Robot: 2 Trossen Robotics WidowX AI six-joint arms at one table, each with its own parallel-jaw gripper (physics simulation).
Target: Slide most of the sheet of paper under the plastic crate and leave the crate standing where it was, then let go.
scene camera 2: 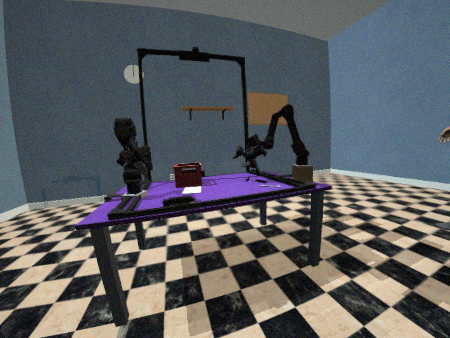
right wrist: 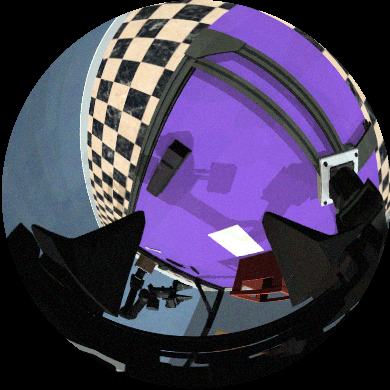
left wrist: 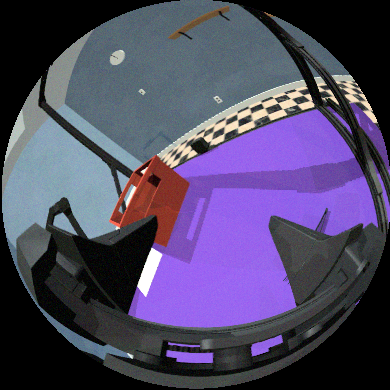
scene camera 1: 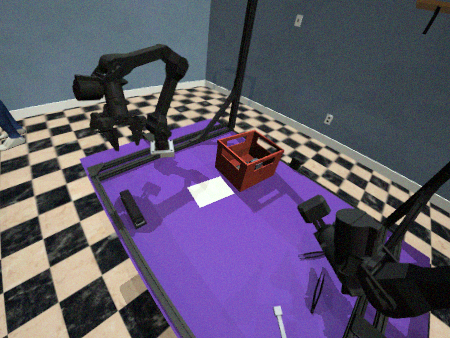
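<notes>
The white sheet of paper (scene camera 1: 210, 192) (scene camera 2: 191, 190) (left wrist: 149, 274) (right wrist: 236, 240) lies flat on the purple table, close beside the crate; whether they touch is unclear. The red plastic crate (scene camera 1: 258, 176) (scene camera 2: 188, 178) (left wrist: 170, 200) (right wrist: 253, 270) stands upright and open-topped. My left gripper (scene camera 2: 240, 160) (left wrist: 215, 222) is open and empty above the table, away from the crate; its fingertips are hard to make out in scene camera 1. My right gripper (scene camera 1: 127, 146) (right wrist: 206, 218) is open and empty, raised above the table's left side in scene camera 1, well away from the paper.
A black oblong object (scene camera 1: 132, 209) (scene camera 2: 179, 201) (right wrist: 169, 167) lies by the frame rail. A small black block (scene camera 1: 295, 162) (left wrist: 200, 145) is behind the crate. Thin dark loops and a white stick (scene camera 1: 281, 322) lie toward the left arm. Black posts rise at the table's edge.
</notes>
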